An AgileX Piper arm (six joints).
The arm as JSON. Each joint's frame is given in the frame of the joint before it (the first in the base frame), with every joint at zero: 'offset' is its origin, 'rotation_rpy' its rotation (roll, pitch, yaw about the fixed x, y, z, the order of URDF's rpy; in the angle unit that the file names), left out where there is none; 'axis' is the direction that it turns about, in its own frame. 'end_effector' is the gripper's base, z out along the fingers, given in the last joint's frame.
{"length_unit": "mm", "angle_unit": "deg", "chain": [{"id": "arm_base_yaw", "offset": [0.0, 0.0, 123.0], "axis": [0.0, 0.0, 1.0]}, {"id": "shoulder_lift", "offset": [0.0, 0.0, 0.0], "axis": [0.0, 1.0, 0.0]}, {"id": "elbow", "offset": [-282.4, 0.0, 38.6], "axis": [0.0, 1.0, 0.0]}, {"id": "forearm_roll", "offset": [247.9, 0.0, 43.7], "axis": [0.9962, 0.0, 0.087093]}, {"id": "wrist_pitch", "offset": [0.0, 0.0, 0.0], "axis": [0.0, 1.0, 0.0]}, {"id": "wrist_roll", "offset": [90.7, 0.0, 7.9], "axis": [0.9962, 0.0, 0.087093]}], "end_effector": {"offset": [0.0, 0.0, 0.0], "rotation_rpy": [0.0, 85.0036, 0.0]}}
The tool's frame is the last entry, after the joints.
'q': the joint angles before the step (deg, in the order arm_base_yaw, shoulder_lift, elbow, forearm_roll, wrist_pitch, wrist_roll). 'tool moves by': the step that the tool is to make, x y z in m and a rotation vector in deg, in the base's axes. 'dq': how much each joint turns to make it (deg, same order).
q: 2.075, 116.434, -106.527, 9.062, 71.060, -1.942
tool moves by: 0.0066, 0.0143, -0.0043, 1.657, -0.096, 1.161
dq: 1.516, 1.801, -1.883, 1.608, -0.131, 0.205
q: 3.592, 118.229, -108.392, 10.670, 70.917, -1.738
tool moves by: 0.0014, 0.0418, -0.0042, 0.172, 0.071, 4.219
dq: 5.348, 1.814, -2.085, -0.126, 0.113, 1.218
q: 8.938, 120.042, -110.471, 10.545, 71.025, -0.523
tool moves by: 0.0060, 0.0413, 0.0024, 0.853, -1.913, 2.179
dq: 4.994, 3.102, -5.649, -0.355, -0.007, 2.991
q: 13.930, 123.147, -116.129, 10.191, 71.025, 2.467
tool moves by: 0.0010, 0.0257, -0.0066, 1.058, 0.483, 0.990
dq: 2.894, 2.266, -2.431, 0.560, 0.005, 2.006
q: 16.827, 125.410, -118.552, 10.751, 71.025, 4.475
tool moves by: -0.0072, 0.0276, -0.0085, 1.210, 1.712, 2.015
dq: 3.196, 1.153, -0.135, 1.347, -0.001, 1.197
